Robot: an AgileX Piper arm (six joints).
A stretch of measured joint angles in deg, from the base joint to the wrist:
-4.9 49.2 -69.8 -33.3 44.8 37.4
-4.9 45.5 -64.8 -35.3 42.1 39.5
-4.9 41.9 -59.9 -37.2 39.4 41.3
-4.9 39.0 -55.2 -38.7 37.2 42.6
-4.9 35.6 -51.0 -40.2 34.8 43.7
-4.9 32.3 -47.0 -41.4 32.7 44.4
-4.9 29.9 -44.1 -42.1 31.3 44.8
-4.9 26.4 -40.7 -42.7 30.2 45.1
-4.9 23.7 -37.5 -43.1 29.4 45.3
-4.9 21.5 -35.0 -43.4 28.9 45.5
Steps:
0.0 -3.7 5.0 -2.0 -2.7 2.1
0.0 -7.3 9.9 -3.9 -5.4 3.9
0.0 -10.2 14.6 -5.4 -7.6 5.2
0.0 -13.6 18.8 -6.9 -10.0 6.3
0.0 -16.9 22.8 -8.1 -12.1 7.0
0.0 -19.3 25.7 -8.8 -13.5 7.4
0.0 -22.8 29.1 -9.4 -14.6 7.7
0.0 -25.5 32.3 -9.8 -15.4 7.9
0.0 -27.7 34.8 -10.1 -15.9 8.1

